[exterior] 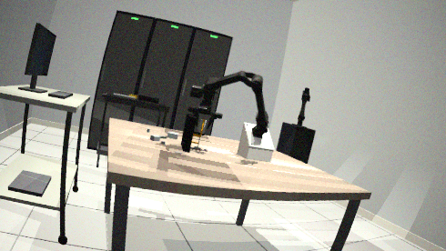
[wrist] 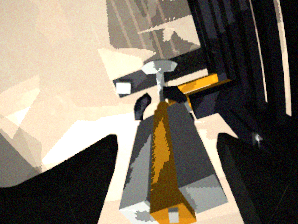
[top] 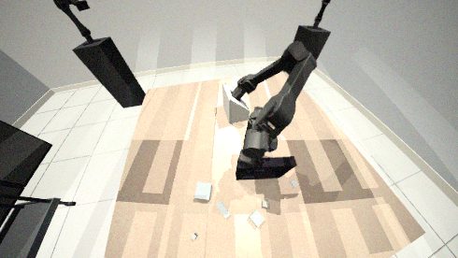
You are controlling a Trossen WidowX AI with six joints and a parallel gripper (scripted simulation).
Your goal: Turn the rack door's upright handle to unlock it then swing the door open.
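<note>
The upright handle lies 20 mm below my gripper tip and 10 mm to the left of it.
</note>
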